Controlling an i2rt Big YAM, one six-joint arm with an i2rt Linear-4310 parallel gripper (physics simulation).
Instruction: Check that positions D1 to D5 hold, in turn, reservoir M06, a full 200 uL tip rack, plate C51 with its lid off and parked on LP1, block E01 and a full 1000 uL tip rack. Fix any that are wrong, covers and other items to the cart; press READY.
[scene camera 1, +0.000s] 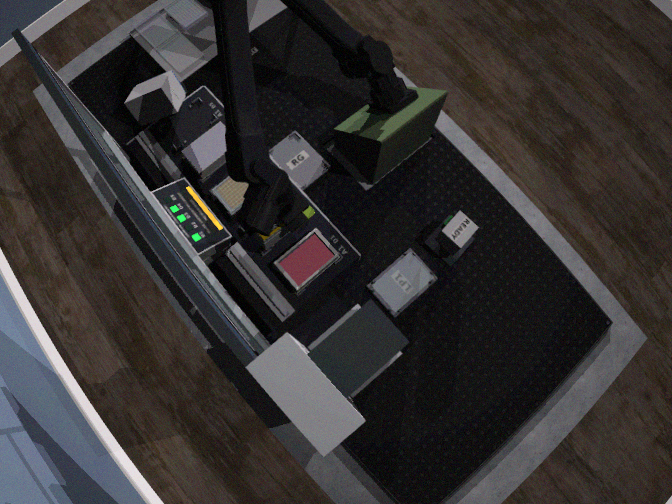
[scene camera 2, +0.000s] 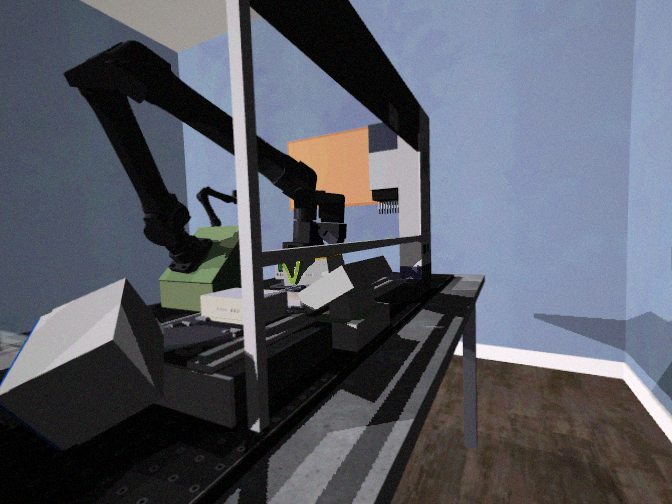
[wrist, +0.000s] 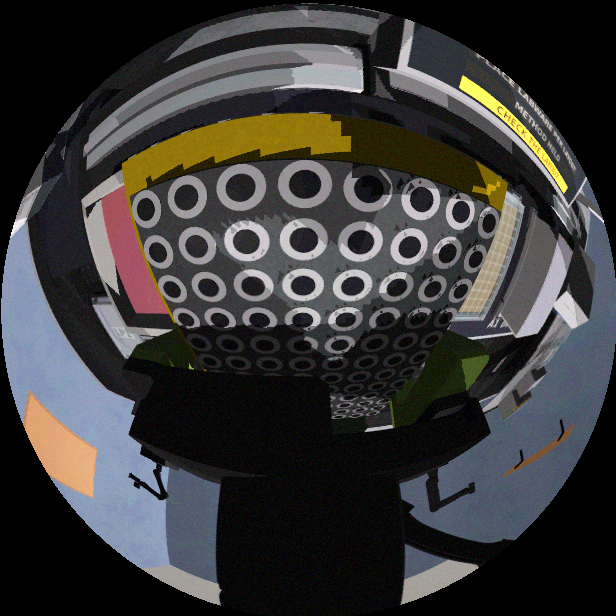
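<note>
My gripper (wrist: 298, 373) is low over the deck row, seen from above in scene camera 1 (scene camera 1: 265, 219). Its green fingers sit against the two long sides of a yellow-framed tip rack (wrist: 310, 252), closed on it. The rack's holes show white rings; I see no empty hole. Only a yellow corner of the rack (scene camera 1: 269, 233) shows under the arm. A pink-topped block (scene camera 1: 306, 259) is in the slot on one side, a beige gridded plate (scene camera 1: 230, 194) on the other. The LP1 pad (scene camera 1: 401, 280) is bare. The READY button (scene camera 1: 458, 230) stands beside it.
A grey RG pad (scene camera 1: 298, 158) lies near the green arm base (scene camera 1: 388, 132). A status panel (scene camera 1: 189, 217) shows green lights and a yellow bar. A dark tray (scene camera 1: 355, 347) and a white box (scene camera 1: 303, 390) sit at the deck's end. A black frame (scene camera 2: 246, 217) spans the deck.
</note>
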